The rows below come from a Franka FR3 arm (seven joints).
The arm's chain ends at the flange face. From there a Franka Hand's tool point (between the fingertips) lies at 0.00 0.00 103.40 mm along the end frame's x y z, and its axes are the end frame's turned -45 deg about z.
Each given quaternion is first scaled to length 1.
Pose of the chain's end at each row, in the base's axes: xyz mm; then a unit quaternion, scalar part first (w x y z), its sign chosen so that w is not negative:
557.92 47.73 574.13 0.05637 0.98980 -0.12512 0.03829
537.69 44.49 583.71 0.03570 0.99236 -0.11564 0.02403
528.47 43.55 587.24 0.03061 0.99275 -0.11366 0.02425
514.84 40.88 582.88 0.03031 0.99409 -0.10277 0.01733
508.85 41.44 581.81 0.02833 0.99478 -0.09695 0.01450
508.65 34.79 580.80 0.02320 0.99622 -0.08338 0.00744
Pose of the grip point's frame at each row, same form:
564.30 35.20 471.69 0.06673 0.96234 0.26318 0.01380
541.77 36.59 480.69 0.04218 0.96107 0.27292 0.00854
532.73 36.70 484.16 0.03756 0.96068 0.27490 0.01069
517.76 34.28 479.73 0.03463 0.95775 0.28548 0.00441
511.26 35.32 478.62 0.03172 0.95616 0.29112 0.00255
509.78 29.88 477.52 0.02428 0.95230 0.30420 -0.00200

